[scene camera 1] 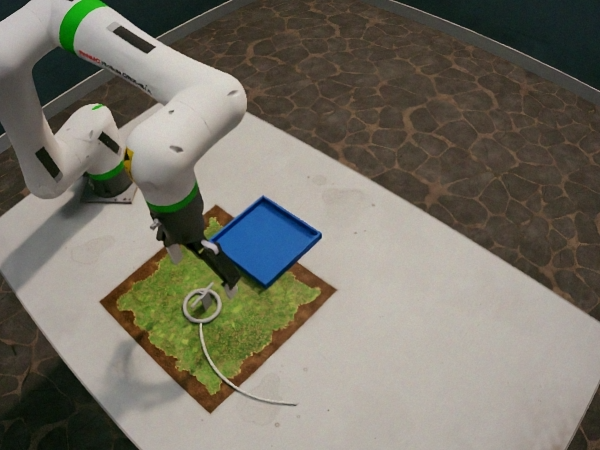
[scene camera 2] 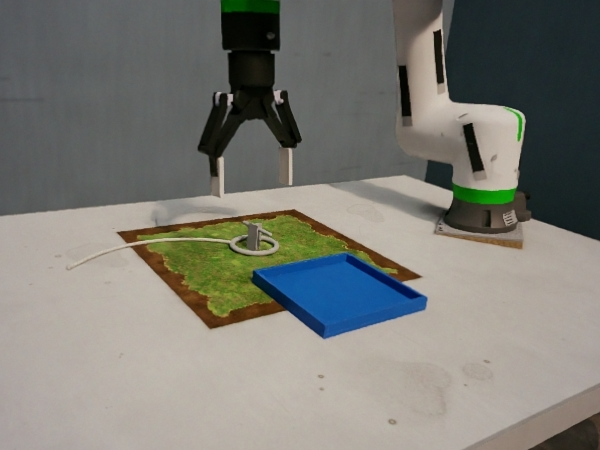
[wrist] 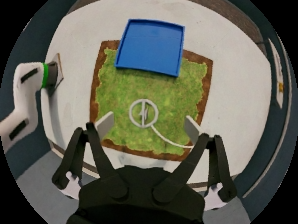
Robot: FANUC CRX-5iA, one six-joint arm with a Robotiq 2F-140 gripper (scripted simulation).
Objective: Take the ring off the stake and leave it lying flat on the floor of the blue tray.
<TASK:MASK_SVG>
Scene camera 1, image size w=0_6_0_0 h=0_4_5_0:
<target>my gripper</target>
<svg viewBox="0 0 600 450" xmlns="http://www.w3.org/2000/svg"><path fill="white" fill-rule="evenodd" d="M158 227L156 240L164 242L163 245L173 265L177 266L184 257L178 245L182 244L198 259L202 259L222 280L221 285L224 287L227 298L231 300L238 291L236 283L242 276L223 252L219 242L215 241L212 244L204 236L205 221L203 214L195 224L181 231L163 231L163 229Z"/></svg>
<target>blue tray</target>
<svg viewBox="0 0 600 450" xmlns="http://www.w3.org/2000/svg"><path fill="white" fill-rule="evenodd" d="M262 195L208 241L212 244L214 241L219 242L223 252L232 264L267 290L322 239L322 233Z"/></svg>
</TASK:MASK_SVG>
